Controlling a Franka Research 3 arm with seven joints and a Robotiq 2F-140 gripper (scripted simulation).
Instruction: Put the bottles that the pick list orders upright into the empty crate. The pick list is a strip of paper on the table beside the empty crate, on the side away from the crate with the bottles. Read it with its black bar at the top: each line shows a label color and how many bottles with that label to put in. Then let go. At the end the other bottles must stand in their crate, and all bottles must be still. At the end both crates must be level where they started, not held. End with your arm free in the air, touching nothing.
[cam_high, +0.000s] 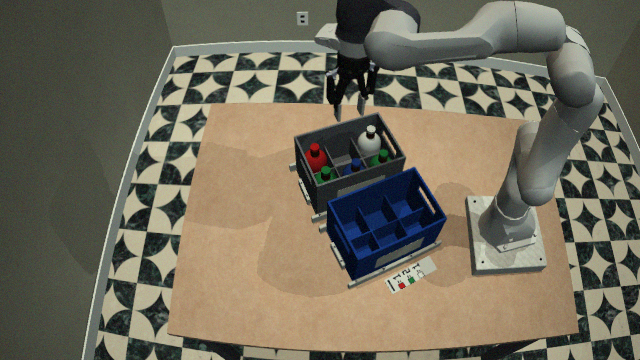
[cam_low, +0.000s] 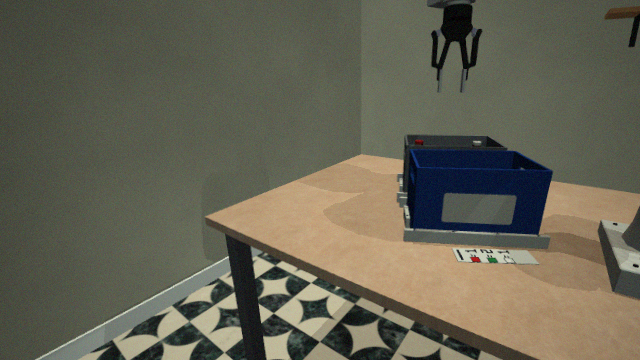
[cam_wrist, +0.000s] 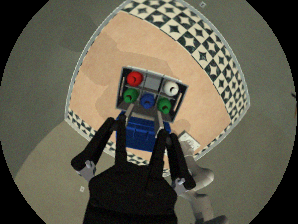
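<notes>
Now: the red bottle 90 mm ahead of my hand, 10 mm to the right of it and 260 mm below it. Round my hand: white bottle 70 mm behind, 90 mm to the right, 260 mm below; then grey crate 10 mm behind, 10 mm to the right, 270 mm below; then blue bottle 30 mm behind, 40 mm to the left, 260 mm below.
</notes>
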